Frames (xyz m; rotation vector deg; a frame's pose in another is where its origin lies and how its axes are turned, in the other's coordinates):
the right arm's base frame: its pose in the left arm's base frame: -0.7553 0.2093 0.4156 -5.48 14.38 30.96
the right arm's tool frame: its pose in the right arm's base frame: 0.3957 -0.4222 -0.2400 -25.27 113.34 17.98
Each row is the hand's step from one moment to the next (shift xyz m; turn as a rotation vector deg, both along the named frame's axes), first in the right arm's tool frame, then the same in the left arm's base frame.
Working: the right arm's tool frame: its pose in the left arm's base frame: -0.2589 0.0079 0.0909 -59.85 120.03 36.63

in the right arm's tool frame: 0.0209 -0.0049 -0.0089 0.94 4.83 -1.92
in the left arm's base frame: -0.0082 -0.0188 -0.0109 -5.09 0.91 1.06
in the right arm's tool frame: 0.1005 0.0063 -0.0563 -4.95 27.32 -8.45
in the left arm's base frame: -0.0691 -0.0831 -0.0405 -23.51 11.72 12.34
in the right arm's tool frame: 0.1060 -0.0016 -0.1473 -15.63 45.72 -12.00
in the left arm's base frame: -0.0983 -0.1521 0.0120 -35.40 24.60 24.91
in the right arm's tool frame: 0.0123 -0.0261 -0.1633 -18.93 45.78 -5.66
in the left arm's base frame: -0.0437 -0.1316 0.0910 -31.70 30.53 23.42
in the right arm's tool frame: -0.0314 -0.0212 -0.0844 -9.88 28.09 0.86
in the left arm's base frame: 0.0000 -0.0542 0.0750 -18.61 20.86 10.30
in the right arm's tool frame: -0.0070 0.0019 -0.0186 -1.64 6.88 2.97
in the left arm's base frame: -0.0054 -0.0083 0.0174 -3.88 6.61 0.18
